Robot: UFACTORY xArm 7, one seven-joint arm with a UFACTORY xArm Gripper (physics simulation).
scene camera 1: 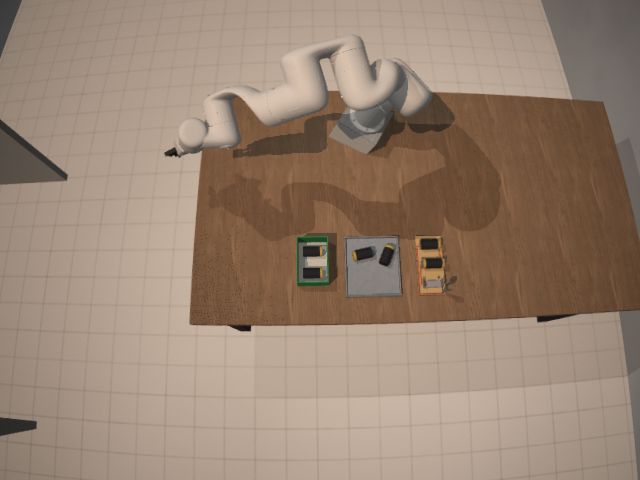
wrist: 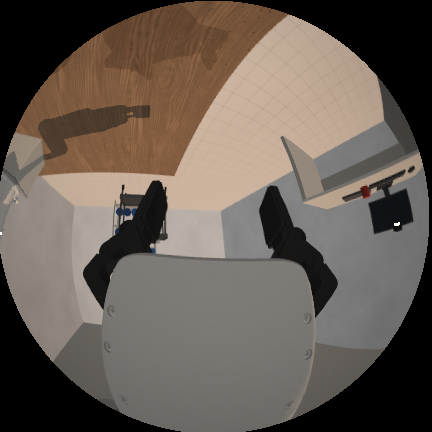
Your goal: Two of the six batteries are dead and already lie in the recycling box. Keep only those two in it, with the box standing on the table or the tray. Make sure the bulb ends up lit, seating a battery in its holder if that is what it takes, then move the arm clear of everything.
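Pixels of known places: gripper, fingertip midpoint: (wrist: 213, 194); arm's base, origin of the base link: (scene camera 1: 366, 116).
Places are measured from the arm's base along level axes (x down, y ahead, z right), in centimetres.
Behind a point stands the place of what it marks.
Note:
The green recycling box (scene camera 1: 298, 262) {z 20.4, x 11.1, y 49.9 cm} stands on the table with two black batteries, one (scene camera 1: 312, 251) {z 15.9, x 7.8, y 46.8 cm} toward the back and one (scene camera 1: 312, 272) {z 15.4, x 7.7, y 53.8 cm} toward the front. Two more batteries, one (scene camera 1: 363, 253) {z -0.6, x 7.8, y 46.5 cm} and one (scene camera 1: 386, 255) {z -8.1, x 7.7, y 46.8 cm}, lie on the grey tray (scene camera 1: 373, 284) {z -4.5, x 11.1, y 55.9 cm}. The orange-yellow holder board (scene camera 1: 420, 273) {z -20.0, x 10.4, y 51.6 cm} carries a battery (scene camera 1: 429, 243) {z -22.2, x 6.9, y 42.2 cm} at its back end and a battery (scene camera 1: 433, 262) {z -23.5, x 6.8, y 48.5 cm} at its middle. A small bulb (scene camera 1: 448, 285) {z -27.1, x 2.3, y 56.8 cm} is at its front right; whether it is lit cannot be told. My gripper (scene camera 1: 166, 152) (wrist: 213, 194) {z 54.4, x -11.7, y 21.2 cm} is open and empty, past the table's left edge, far from all of these.
The wooden table (scene camera 1: 542, 206) {z -67.2, x 11.4, y 24.2 cm} bears the arm's base (scene camera 1: 356, 136) {z 3.3, x 2.3, y 6.8 cm} at its back middle. A grey panel (scene camera 1: 25, 160) stands at the left over the floor. The wrist view shows a rack (wrist: 137, 199), a beige shelf unit (wrist: 320, 201) and a dark monitor (wrist: 391, 212) in the distance.

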